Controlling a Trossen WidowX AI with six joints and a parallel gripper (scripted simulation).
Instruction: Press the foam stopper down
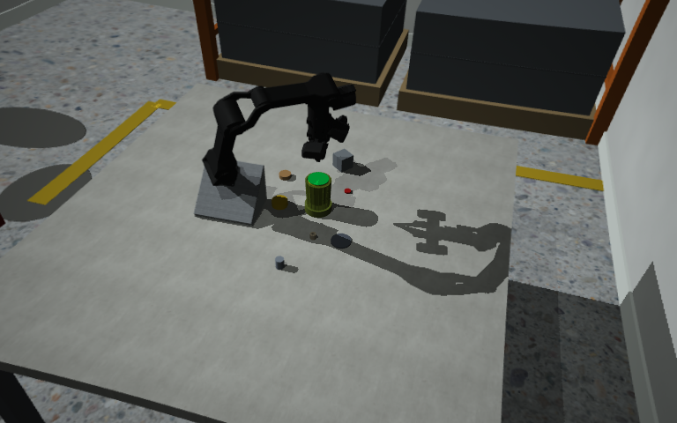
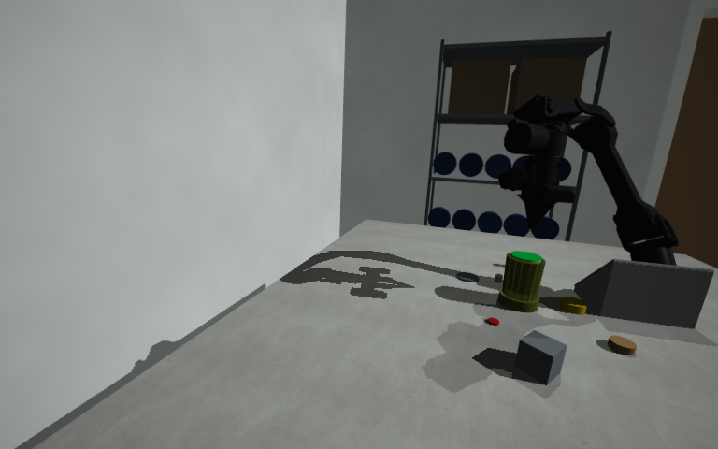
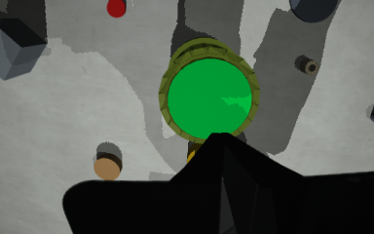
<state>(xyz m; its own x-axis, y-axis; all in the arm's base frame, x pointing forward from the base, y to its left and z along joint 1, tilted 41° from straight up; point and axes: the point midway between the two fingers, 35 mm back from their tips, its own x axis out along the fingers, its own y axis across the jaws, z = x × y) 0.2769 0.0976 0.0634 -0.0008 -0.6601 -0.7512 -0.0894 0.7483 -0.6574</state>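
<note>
The green foam stopper lies 11 cm below my hand. From my hand the other things lie so: yellow ring 12 cm behind, 1 cm to the right, 21 cm below; tiny brown piece 2 cm ahead, 13 cm to the right, 21 cm below; red disc 7 cm ahead, 11 cm to the left, 21 cm below.
</note>
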